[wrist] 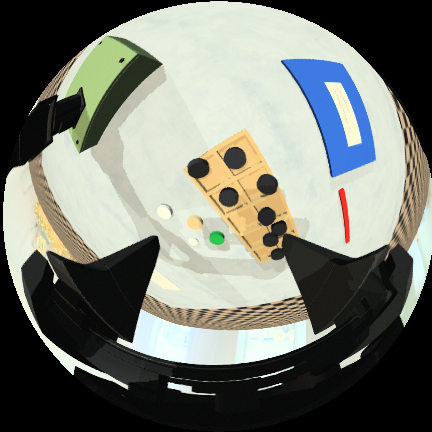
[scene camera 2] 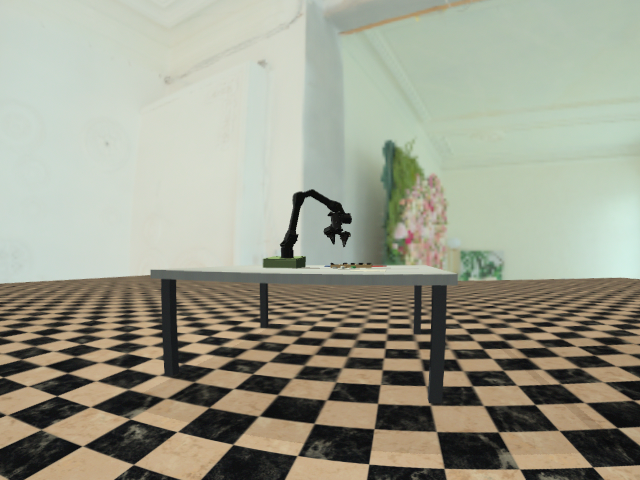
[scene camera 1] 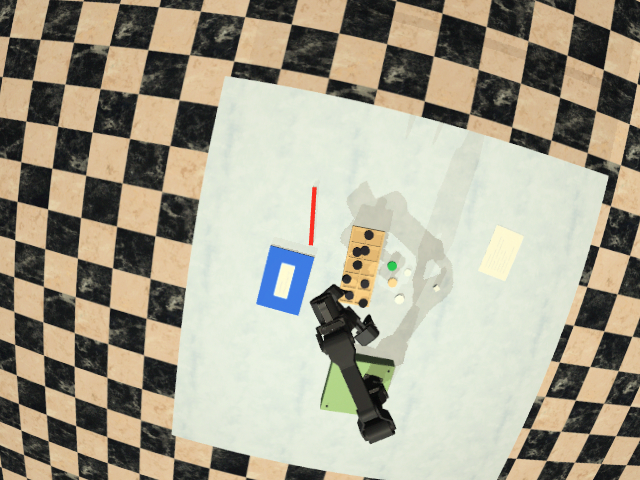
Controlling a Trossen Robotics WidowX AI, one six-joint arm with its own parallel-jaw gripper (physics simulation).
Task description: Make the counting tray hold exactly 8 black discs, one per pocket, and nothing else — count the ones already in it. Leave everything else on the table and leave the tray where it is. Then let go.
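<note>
The wooden counting tray [scene camera 1: 372, 267] [wrist: 247, 225] has two columns of pockets and holds several black discs. Two discs [scene camera 1: 357, 251] [scene camera 1: 364, 250] lie touching or overlapping in the second row from the far end. A far-end disc [scene camera 1: 368, 235] [wrist: 277, 254] lies near the middle of its row. At the near end, one disc [scene camera 1: 362, 302] [wrist: 198, 168] overlaps the tray's corner wall; another [scene camera 1: 348, 295] [wrist: 235, 158] lies beside it. My gripper [scene camera 1: 355, 307] [scene camera 2: 339, 244] [wrist: 221, 241] is wide open and empty, above the table near the tray's near end. One fingertip partly covers the far discs in the wrist view.
Beside the tray lie a green disc [scene camera 1: 391, 266] [wrist: 216, 238], an orange disc [scene camera 1: 392, 282] [wrist: 194, 222] and white pieces [scene camera 1: 399, 298] [wrist: 164, 211]. Opposite are a blue panel [scene camera 1: 266, 288] [wrist: 319, 100] and red stick [scene camera 1: 312, 215] [wrist: 344, 215]. A cream sheet [scene camera 1: 501, 252] lies farther right.
</note>
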